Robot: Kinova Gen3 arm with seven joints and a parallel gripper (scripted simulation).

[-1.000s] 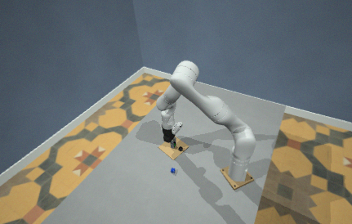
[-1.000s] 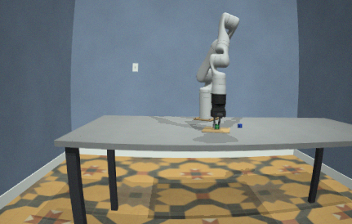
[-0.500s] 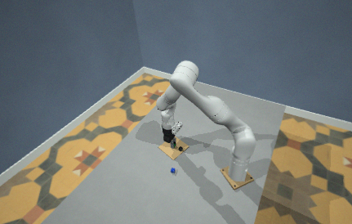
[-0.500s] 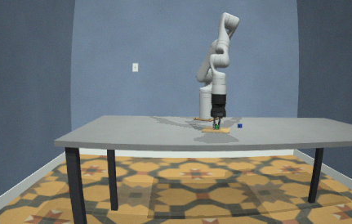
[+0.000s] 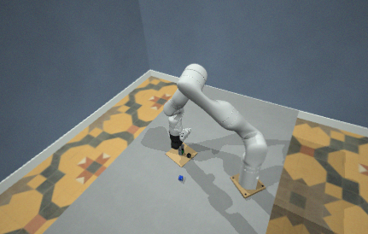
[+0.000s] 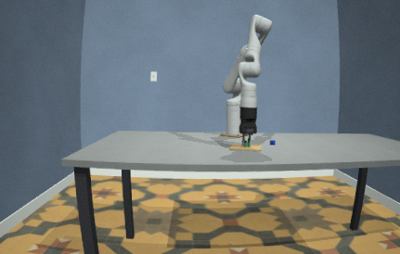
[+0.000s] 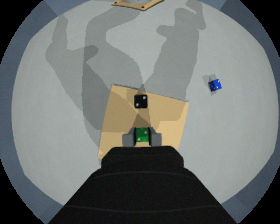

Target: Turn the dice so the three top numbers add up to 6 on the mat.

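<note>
Right now the green die is 1 cm below my hand. From my hand the other things lie so: black die (5 cm behind, 1 cm below); blue die (7 cm behind, 16 cm to the left, 1 cm below); tan mat (2 cm below).
</note>
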